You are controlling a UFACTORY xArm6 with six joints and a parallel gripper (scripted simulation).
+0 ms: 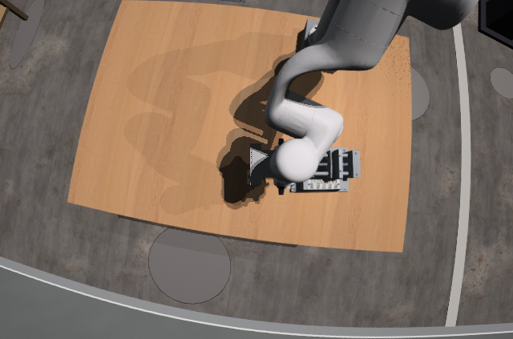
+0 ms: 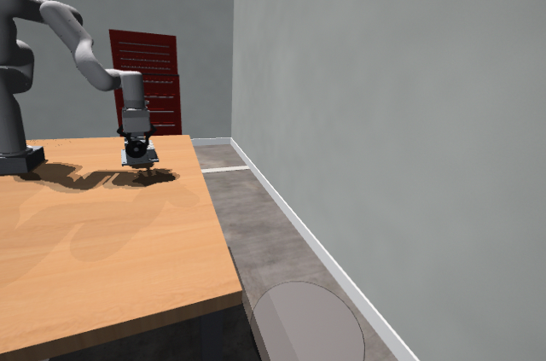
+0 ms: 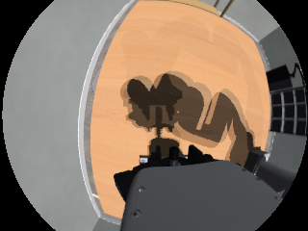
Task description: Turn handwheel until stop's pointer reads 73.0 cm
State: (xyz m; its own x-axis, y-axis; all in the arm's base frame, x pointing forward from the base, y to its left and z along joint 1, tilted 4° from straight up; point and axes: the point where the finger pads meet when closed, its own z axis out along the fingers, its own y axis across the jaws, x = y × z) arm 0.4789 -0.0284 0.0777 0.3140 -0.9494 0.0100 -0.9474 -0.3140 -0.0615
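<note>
My hand is 10 mm past the black handwheel, 20 mm to the right of it and 20 mm above it. Also, from my hand: stop (60 mm behind, 170 mm to the left, 20 mm below).
</note>
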